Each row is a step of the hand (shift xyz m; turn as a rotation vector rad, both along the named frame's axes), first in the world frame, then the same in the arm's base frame.
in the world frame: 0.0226 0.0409 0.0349 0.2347 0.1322 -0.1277
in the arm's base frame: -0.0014 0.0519 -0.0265 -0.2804 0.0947 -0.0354
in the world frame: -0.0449 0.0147 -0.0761 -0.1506 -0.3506 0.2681
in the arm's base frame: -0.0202 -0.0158 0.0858 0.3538 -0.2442 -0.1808
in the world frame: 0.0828 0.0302 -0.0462 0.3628 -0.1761 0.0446
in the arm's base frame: -0.0965 0.0176 -0.0166 -0.2008 -0.1248 -0.3298
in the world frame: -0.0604 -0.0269 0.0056 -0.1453 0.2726 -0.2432
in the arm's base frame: 0.0529 -0.0272 0.0294 -0.1069 0.1602 0.3427
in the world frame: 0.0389 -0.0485 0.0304 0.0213 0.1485 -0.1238
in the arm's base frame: 0.0010 -0.0321 -0.0613 -0.1256 0.0970 0.1124
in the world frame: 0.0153 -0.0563 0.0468 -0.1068 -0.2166 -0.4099
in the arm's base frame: 0.0305 -0.0353 -0.0585 -0.1499 -0.3526 0.2820
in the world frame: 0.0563 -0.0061 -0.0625 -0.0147 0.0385 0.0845
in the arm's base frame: -0.0809 -0.0237 0.0015 0.0588 0.0645 -0.0349
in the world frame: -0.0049 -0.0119 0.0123 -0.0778 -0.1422 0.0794
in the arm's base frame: 0.0140 -0.0072 -0.0084 0.1364 -0.1104 -0.0423
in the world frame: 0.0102 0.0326 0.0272 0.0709 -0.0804 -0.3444
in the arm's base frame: 0.0042 0.0406 -0.0154 -0.2625 -0.1906 0.1576
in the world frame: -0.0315 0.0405 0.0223 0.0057 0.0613 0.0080
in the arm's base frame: 0.0298 0.0435 0.0187 -0.0107 0.0605 0.0090
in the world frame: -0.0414 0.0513 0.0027 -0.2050 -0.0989 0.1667
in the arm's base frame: 0.0220 0.0461 0.0417 0.2780 -0.0480 -0.0009
